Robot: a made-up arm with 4 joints.
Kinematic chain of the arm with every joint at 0, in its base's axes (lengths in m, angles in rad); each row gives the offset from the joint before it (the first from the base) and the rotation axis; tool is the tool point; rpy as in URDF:
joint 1: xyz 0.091 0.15 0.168 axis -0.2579 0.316 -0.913
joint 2: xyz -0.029 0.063 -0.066 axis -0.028 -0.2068 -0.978
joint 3: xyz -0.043 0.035 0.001 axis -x
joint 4: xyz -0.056 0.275 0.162 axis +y
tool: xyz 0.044 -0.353 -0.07 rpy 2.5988 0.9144 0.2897
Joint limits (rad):
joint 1: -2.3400..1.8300
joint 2: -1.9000..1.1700
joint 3: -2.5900..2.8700
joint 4: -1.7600..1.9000
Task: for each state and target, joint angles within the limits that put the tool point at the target. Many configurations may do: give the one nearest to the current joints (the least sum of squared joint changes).
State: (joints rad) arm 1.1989 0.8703 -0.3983 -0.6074
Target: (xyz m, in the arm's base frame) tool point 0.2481 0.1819 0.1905
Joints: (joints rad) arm 1.6984 0.9908 0.4347 -0.9650
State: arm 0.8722 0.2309 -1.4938 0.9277
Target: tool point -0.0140 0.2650 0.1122
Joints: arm 1.1376 0.0645 -0.9847 0.6614
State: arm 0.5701 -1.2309 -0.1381 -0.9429
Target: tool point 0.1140 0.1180 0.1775
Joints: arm 0.6925 -0.8168 -0.4647 -0.6346
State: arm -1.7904 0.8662 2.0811 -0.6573
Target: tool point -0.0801 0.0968 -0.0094
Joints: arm -2.3400 0.2201 2.6771 -0.1467
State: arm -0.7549 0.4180 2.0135 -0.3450
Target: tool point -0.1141 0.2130 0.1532
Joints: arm -0.7616 -0.2478 1.7477 0.0935
